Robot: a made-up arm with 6 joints. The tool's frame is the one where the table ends. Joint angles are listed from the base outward.
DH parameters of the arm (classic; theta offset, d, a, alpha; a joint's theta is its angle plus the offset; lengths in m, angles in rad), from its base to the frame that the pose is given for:
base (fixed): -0.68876 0 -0.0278 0
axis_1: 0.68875 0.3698 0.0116 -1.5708
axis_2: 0.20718 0 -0.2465 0
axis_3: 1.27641 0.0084 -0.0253 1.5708
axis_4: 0 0.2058 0.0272 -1.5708
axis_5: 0 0.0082 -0.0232 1.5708
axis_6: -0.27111 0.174 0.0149 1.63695
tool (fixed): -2.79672 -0.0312 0 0
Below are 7 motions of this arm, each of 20 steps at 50 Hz.
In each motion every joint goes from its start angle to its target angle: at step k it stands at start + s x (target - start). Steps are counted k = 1, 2, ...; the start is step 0. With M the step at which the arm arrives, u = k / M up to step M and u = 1 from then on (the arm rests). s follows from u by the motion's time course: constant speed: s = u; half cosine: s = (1 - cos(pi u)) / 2; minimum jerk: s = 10 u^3 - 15 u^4 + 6 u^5.
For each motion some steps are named. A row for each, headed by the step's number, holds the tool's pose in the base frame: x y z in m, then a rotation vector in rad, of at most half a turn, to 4 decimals.
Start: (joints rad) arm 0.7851 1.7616 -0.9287 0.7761 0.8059 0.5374
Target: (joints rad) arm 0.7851 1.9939 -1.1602 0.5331 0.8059 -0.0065
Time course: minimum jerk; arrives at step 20
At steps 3, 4, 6, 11, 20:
3: 0.1112 0.3453 0.3308 1.9857 -0.1279 0.0078
4: 0.1118 0.3454 0.3293 1.9873 -0.1161 0.0322
6: 0.1137 0.3453 0.3244 1.9910 -0.0754 0.1140
11: 0.1231 0.3429 0.3027 1.9813 0.1042 0.4425
20: 0.1346 0.3376 0.2802 1.9356 0.2923 0.7413

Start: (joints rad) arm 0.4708 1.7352 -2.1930 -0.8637 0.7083 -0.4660
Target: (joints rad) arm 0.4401 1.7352 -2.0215 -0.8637 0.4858 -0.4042
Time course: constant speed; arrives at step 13
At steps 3, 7, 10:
3: 0.4091 0.1378 0.6914 -0.0191 -0.1826 1.8900
7: 0.4146 0.1445 0.6820 -0.0231 -0.1805 1.9279
10: 0.4183 0.1495 0.6746 -0.0237 -0.1793 1.9571

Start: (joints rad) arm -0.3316 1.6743 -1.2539 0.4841 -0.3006 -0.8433
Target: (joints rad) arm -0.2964 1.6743 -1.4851 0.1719 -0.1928 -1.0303
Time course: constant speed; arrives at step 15
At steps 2, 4, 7, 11, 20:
2: 0.4169 -0.1200 0.5293 0.3274 -0.8636 1.3255
4: 0.4196 -0.1179 0.5381 0.2914 -0.8124 1.3700
7: 0.4231 -0.1149 0.5513 0.2337 -0.7338 1.4312
11: 0.4268 -0.1113 0.5692 0.1504 -0.6260 1.5019
20: 0.4293 -0.1083 0.5873 0.0608 -0.5155 1.5596

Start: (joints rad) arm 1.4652 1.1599 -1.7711 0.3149 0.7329 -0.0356
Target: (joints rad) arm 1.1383 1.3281 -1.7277 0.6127 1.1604 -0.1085
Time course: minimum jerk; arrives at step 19
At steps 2, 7, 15, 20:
2: -0.0756 0.3111 0.7478 -1.9582 0.2927 -2.0790
7: -0.0632 0.3271 0.7184 -2.0863 0.1566 -2.1206
15: -0.0301 0.3471 0.6512 2.3242 0.2146 1.9967
20: -0.0269 0.3476 0.6457 2.3288 0.2482 1.9593

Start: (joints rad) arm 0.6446 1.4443 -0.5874 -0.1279 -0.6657 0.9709
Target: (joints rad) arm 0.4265 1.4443 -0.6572 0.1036 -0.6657 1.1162
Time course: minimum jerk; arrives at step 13
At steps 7, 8, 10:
7: 0.2682 0.2396 0.5003 1.9835 -1.6697 0.9495
8: 0.2781 0.2284 0.5050 1.9592 -1.7400 0.8882
10: 0.2922 0.2106 0.5120 1.9195 -1.8452 0.7960

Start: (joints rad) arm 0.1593 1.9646 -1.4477 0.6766 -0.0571 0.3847
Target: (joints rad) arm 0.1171 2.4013 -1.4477 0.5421 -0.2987 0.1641
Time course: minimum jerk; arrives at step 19
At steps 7, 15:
7: 0.4922 0.1329 0.4039 1.4736 -1.6052 0.5936
15: 0.4924 0.1062 0.2695 1.3081 -1.3372 0.6868

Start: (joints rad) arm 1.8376 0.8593 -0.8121 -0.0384 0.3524 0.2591
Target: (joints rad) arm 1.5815 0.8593 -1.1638 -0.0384 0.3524 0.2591
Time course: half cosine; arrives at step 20
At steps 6, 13, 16, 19, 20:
6: -0.1223 0.2723 0.5713 -2.0281 -0.0401 -2.1480
13: -0.0872 0.2798 0.6403 -2.0058 0.2906 -2.1125
16: -0.0751 0.2784 0.6636 -1.9864 0.4012 -2.0997
19: -0.0691 0.2769 0.6751 -1.9744 0.4563 -2.0931
20: -0.0687 0.2768 0.6759 -1.9735 0.4601 -2.0927

